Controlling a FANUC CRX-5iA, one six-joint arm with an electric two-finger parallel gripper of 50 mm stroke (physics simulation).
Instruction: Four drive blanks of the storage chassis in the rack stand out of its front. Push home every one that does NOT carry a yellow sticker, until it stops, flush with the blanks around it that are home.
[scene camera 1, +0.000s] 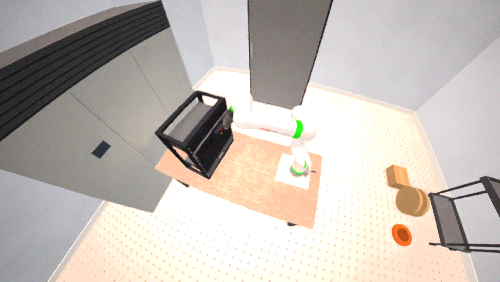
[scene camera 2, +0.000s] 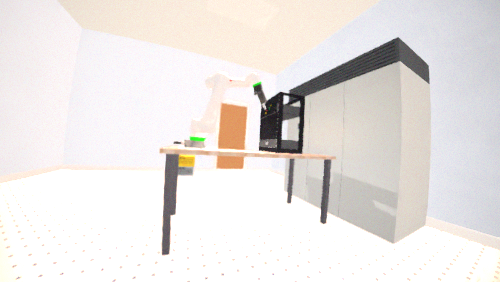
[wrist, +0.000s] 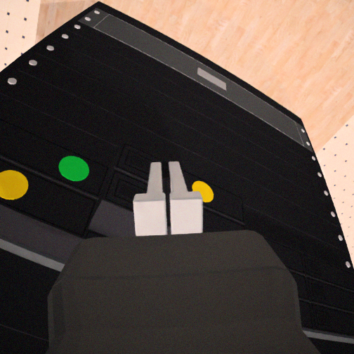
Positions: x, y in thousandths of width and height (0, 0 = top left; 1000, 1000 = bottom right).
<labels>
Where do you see a black rack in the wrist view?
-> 275, 284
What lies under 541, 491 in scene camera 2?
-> A black rack.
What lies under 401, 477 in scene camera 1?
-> A black rack.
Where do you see the gripper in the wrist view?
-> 468, 507
</labels>
